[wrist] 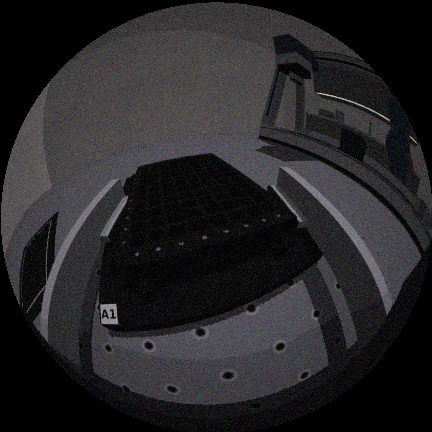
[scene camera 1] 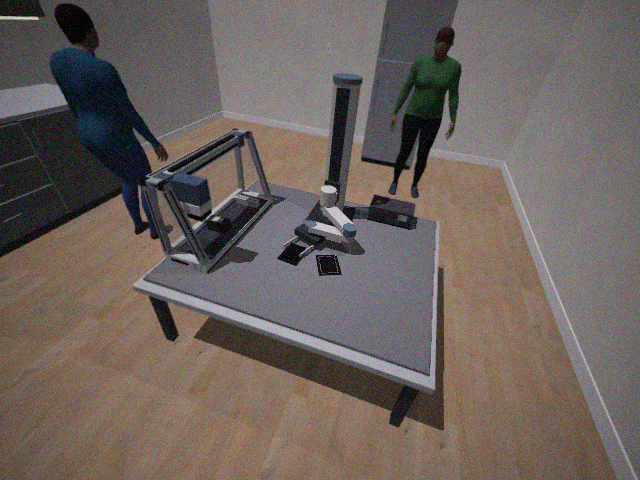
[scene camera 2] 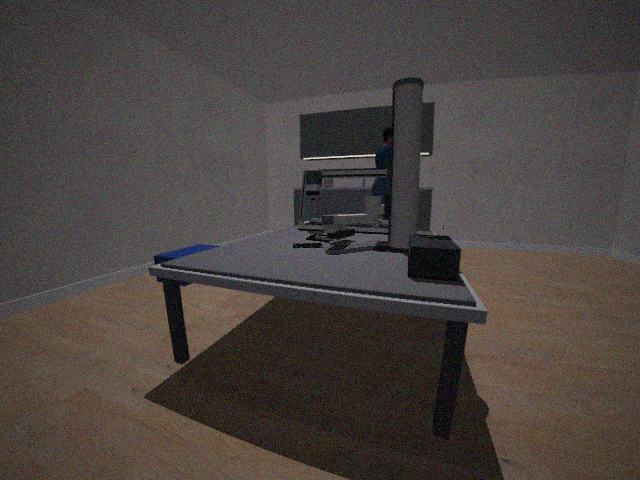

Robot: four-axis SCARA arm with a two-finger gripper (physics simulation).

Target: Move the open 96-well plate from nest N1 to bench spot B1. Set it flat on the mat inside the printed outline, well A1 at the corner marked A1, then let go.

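Frame: origin at the arm's base, x up, y right, z ahead, level; metres.
Seen in the pictures: gripper, fingertip midpoint: (wrist: 198,179) (scene camera 1: 292,250) (scene camera 2: 321,235); arm's base, origin of the base link: (scene camera 2: 401,249).
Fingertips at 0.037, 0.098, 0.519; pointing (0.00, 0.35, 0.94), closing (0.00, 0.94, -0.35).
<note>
Offsets run from my fingertips to a thing's middle, as dx, dy, dz. "spot": to the spot under its first point.
The dark 96-well plate @[-0.005, -0.009, +0.002] (wrist: 200,200) (scene camera 1: 294,251) sits flat at nest N1, its well grid facing up. The black nest @[-0.013, -0.009, +0.003] (wrist: 200,290) shows below the plate's near edge, with a white A1 label at its near left corner. My gripper (wrist: 198,179) (scene camera 1: 293,250) is low at the plate, one finger along each side. Both pads appear to press on the plate's sides, so it is shut on the plate. Spot B1, a black patch with a thin white outline @[spot: -0.022, -0.232, +0.007] (scene camera 1: 328,264) (wrist: 37,270), lies beside the nest; its A1 mark is too small to read. Scene camera 2 shows the plate too small to make out.
A gantry frame (scene camera 1: 192,238) stands on the table left of the nest. The arm's column (scene camera 1: 353,129) (scene camera 2: 406,165) rises behind, with a dark box (scene camera 1: 391,211) (scene camera 2: 434,258) beside it. One person in blue (scene camera 1: 98,103) and one in green (scene camera 1: 436,82) stand near the table.
</note>
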